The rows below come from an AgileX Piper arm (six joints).
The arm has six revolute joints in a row. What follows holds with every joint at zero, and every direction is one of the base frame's. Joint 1 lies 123.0 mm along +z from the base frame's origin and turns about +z. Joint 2 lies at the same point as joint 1 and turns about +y. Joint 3 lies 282.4 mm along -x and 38.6 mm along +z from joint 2 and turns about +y. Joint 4 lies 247.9 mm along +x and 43.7 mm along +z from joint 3 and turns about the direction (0.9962, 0, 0.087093). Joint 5 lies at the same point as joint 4 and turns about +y. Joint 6 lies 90.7 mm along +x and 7.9 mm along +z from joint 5 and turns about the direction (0.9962, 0, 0.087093). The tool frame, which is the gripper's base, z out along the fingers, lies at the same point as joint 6; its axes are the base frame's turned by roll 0.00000, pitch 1.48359 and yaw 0.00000 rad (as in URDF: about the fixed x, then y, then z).
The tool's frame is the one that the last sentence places.
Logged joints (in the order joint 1, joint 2, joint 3, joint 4, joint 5, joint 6), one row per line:
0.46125, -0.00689, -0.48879, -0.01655, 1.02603, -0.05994
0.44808, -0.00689, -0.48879, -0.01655, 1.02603, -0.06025
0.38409, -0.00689, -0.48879, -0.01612, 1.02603, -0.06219
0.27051, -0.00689, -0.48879, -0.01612, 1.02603, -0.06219
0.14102, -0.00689, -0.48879, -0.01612, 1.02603, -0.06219
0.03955, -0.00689, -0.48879, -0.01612, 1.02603, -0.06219
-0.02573, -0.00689, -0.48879, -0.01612, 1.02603, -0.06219
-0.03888, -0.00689, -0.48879, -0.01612, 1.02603, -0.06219
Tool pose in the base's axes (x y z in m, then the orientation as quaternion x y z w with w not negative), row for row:
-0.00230, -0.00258, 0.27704, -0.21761, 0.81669, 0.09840, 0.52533
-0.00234, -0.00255, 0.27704, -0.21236, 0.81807, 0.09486, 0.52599
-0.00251, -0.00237, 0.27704, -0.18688, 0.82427, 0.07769, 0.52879
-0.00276, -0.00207, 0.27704, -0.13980, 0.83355, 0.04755, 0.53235
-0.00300, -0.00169, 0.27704, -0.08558, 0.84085, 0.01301, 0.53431
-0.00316, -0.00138, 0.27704, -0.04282, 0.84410, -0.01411, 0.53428
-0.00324, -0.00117, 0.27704, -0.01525, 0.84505, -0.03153, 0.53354
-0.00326, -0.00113, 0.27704, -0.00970, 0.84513, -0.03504, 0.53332
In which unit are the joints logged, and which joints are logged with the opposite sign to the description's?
The joints are logged in radians. Opposite sign: none.
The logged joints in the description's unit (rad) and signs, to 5 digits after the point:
0.46125, -0.00689, -0.48879, -0.01655, 1.02603, -0.05994
0.44808, -0.00689, -0.48879, -0.01655, 1.02603, -0.06025
0.38409, -0.00689, -0.48879, -0.01612, 1.02603, -0.06219
0.27051, -0.00689, -0.48879, -0.01612, 1.02603, -0.06219
0.14102, -0.00689, -0.48879, -0.01612, 1.02603, -0.06219
0.03955, -0.00689, -0.48879, -0.01612, 1.02603, -0.06219
-0.02573, -0.00689, -0.48879, -0.01612, 1.02603, -0.06219
-0.03888, -0.00689, -0.48879, -0.01612, 1.02603, -0.06219

